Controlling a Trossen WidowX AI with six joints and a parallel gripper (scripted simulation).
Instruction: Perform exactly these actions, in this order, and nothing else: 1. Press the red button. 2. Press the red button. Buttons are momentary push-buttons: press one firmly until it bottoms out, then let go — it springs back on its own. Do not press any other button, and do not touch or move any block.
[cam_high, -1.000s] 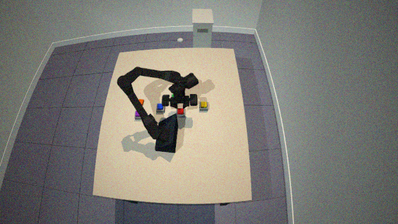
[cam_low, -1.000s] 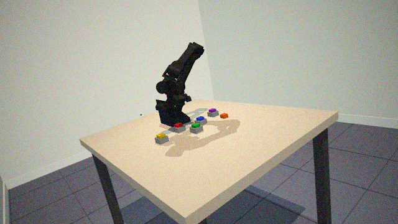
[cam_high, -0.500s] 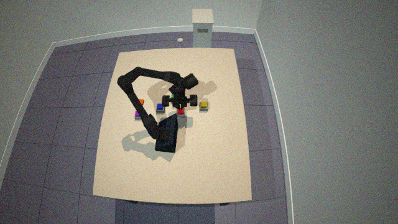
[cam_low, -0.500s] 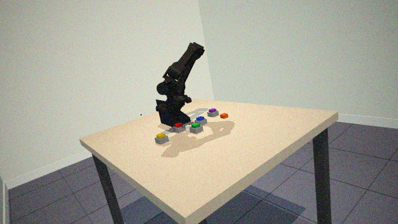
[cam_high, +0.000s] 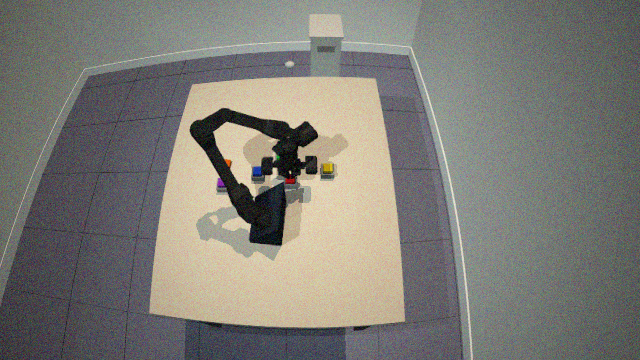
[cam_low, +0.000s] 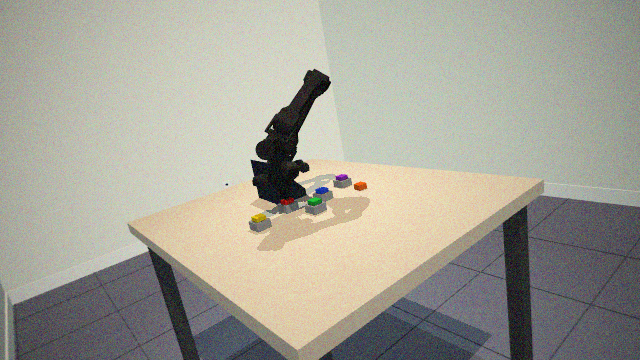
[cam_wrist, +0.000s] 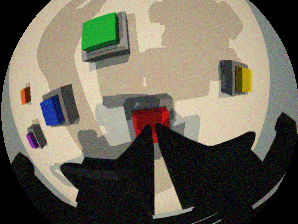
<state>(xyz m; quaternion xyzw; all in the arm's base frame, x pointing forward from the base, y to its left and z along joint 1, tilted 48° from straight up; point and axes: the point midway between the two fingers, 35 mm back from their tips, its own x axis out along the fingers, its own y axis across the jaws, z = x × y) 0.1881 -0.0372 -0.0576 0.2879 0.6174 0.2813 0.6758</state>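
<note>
My gripper tip is now 1 cm above the red button. Also, from my gripper tip: green button (10 cm ahead, 4 cm to the left, 1 cm below); then yellow button (4 cm ahead, 13 cm to the right, 1 cm below); then blue button (3 cm ahead, 12 cm to the left, 1 cm below).
</note>
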